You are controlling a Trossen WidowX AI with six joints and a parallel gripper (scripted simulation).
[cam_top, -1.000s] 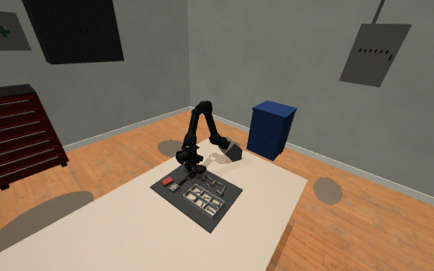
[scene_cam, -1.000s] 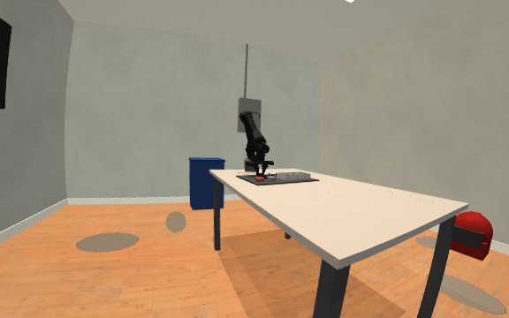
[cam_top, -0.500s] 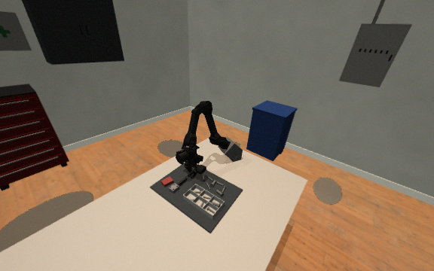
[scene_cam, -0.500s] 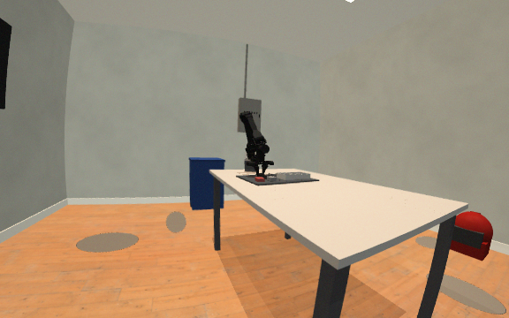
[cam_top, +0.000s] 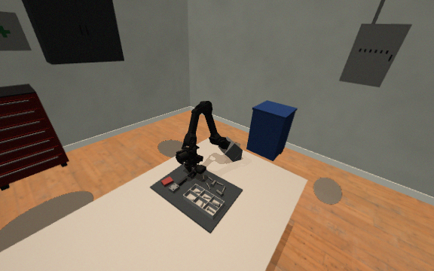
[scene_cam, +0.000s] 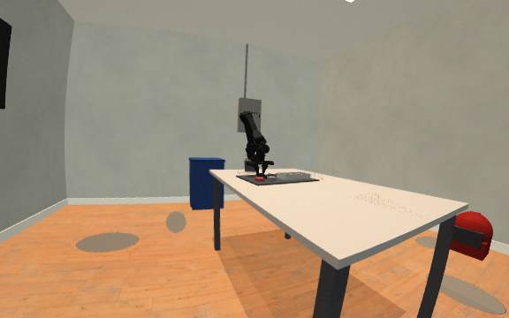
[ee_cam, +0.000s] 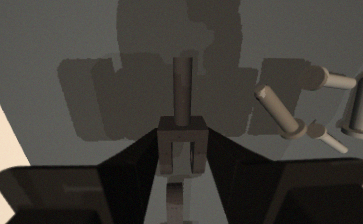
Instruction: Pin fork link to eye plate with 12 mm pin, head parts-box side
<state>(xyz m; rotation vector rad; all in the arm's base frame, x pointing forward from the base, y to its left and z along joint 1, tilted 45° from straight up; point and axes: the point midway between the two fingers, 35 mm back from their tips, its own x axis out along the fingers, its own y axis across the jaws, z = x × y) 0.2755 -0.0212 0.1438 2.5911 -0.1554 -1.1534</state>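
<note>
The fork link is 30 mm below my hand. From my hand the other things lie so: eye plate (80 mm ahead, 10 mm to the right, 30 mm below); dark mat (70 mm ahead, 90 mm to the left, 50 mm below); grey block (160 mm ahead, 10 mm to the right, 20 mm below).
</note>
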